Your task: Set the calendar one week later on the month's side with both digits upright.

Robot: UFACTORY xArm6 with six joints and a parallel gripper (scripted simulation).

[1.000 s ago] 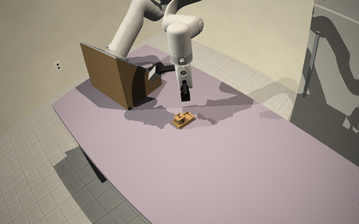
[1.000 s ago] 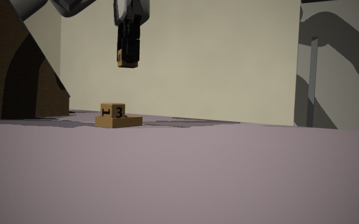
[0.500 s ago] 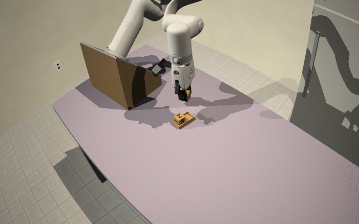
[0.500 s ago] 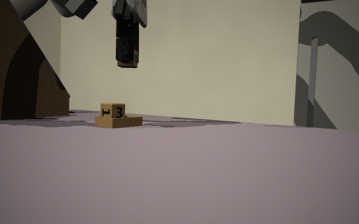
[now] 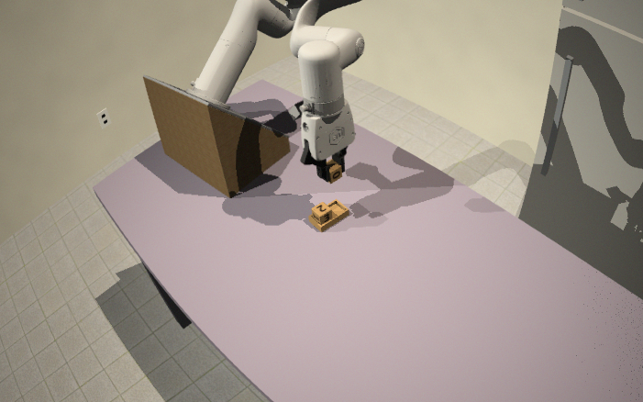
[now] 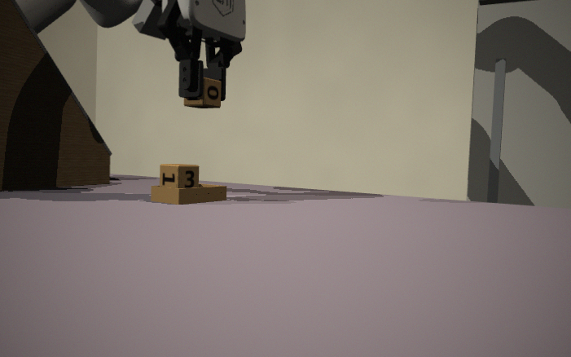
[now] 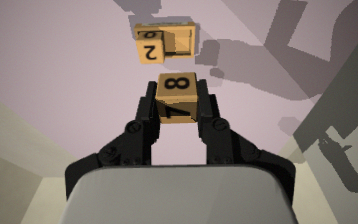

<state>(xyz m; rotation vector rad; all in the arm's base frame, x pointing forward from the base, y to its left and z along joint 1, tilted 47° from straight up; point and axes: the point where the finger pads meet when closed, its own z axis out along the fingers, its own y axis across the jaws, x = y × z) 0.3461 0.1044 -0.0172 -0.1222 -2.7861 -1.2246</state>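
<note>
Now: the cube 11 cm below my hand and 3 cm to the right of it. Also, from my hand: wooden calendar tray 13 cm below, 2 cm to the right.
</note>
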